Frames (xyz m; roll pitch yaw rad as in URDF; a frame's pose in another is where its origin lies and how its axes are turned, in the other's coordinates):
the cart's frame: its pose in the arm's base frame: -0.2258 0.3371 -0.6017 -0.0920 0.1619 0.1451
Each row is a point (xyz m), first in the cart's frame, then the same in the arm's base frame.
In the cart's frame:
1: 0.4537 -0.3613 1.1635
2: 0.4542 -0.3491 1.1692
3: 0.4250 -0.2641 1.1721
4: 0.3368 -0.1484 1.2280
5: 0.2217 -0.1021 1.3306
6: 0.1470 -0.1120 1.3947
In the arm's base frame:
1: 0.4439 0.1794 0.5014
2: 0.4433 0.1921 0.5058
3: 0.4017 0.2718 0.5056
4: 0.3054 0.3794 0.5643
5: 0.2006 0.4202 0.6795
6: 0.1385 0.4071 0.7554

